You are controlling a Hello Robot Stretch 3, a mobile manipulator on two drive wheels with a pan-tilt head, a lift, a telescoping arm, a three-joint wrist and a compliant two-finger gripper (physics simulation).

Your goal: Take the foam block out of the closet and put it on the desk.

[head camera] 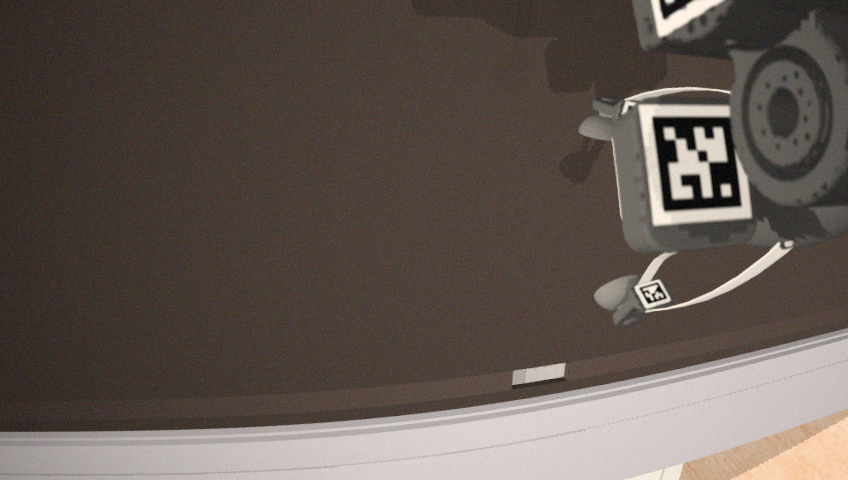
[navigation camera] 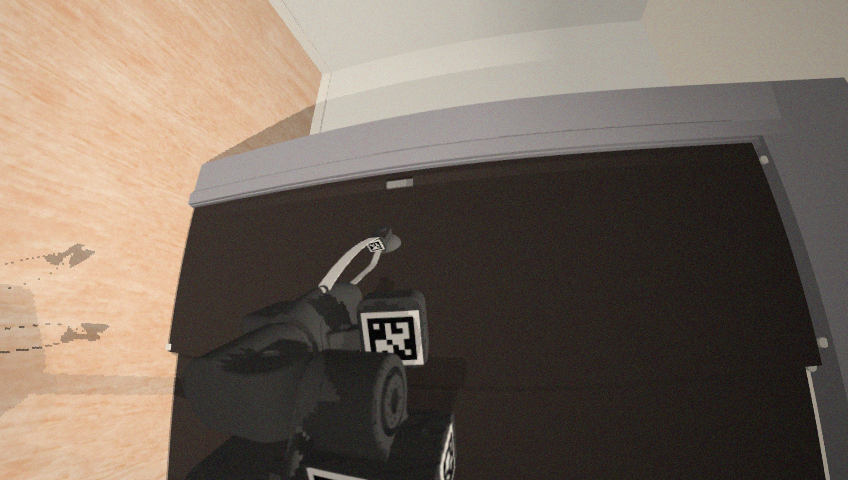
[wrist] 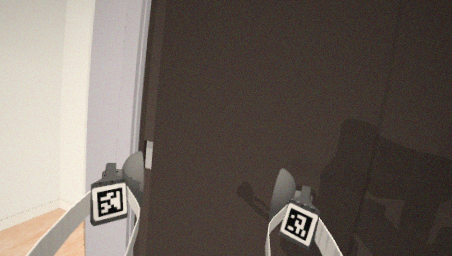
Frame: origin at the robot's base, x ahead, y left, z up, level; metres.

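Seen in the pictures: gripper, fingertip midpoint: [head camera: 604,213] [navigation camera: 394,279].
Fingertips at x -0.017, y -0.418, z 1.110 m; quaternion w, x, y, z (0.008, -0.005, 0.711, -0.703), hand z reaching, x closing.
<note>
A point is followed by its place in that frame.
The closet's dark brown surface [head camera: 238,208] {x -0.073, y -0.801, z 1.379 m} [navigation camera: 595,267] {x -0.086, y -0.797, z 1.500 m} [wrist: 250,75] fills much of all three views. A small pale rectangular piece [head camera: 540,374] {x 0.189, y -0.912, z 0.971 m} [navigation camera: 399,183] {x 0.188, y -0.912, z 0.973 m} [wrist: 149,155] sits at its edge beside the grey frame. I cannot tell whether it is the foam block or a closet fitting. My gripper [head camera: 604,209] {x -0.017, y -0.418, z 1.110 m} [navigation camera: 388,261] {x -0.017, y -0.418, z 1.110 m} [wrist: 210,178] {x -0.017, y -0.418, z 1.110 m} is open, with its fingers wide apart and no object between them. It is in front of the dark surface. In the wrist view the pale piece is just right of the left fingertip. The desk does not show.
The grey closet frame [head camera: 416,443] {x 0.263, y -0.893, z 1.169 m} [navigation camera: 476,133] {x 0.315, y -0.926, z 1.221 m} [wrist: 112,100] runs along the dark surface. A pale wall [navigation camera: 476,53] {x 1.230, y -2.051, z 1.246 m} [wrist: 30,100] and wooden floor [navigation camera: 107,148] {x 0.429, y -0.573, z 0.000 m} [wrist: 40,235] lie beyond it. Small pale knobs [navigation camera: 764,159] {x 0.171, y -0.906, z 2.073 m} [navigation camera: 823,342] {x -0.306, y -0.730, z 2.073 m} are at the right edge in the navigation view.
</note>
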